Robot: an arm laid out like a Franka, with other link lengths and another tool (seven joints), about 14 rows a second.
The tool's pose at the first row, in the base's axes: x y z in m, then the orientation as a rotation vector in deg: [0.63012, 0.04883, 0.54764, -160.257, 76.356, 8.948]
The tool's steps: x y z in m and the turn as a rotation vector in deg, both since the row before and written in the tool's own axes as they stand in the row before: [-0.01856, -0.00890, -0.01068, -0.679, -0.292, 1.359]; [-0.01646, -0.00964, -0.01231, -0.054, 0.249, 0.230]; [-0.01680, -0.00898, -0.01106, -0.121, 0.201, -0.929]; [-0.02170, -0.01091, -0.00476, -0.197, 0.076, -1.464]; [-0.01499, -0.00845, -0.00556, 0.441, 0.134, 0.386]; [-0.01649, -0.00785, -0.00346, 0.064, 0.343, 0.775]
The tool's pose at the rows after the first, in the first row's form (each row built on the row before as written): [0.62620, 0.06793, 0.56019, -159.819, 78.425, 9.879]; [0.62489, 0.08586, 0.57406, -159.833, 78.820, 9.583]; [0.62279, 0.10381, 0.58666, -160.616, 77.578, 9.374]; [0.61833, 0.12720, 0.59341, -161.722, 75.560, 9.379]; [0.61573, 0.14372, 0.60029, -161.183, 76.008, 8.890]; [0.61163, 0.16115, 0.60527, -160.802, 77.162, 8.387]
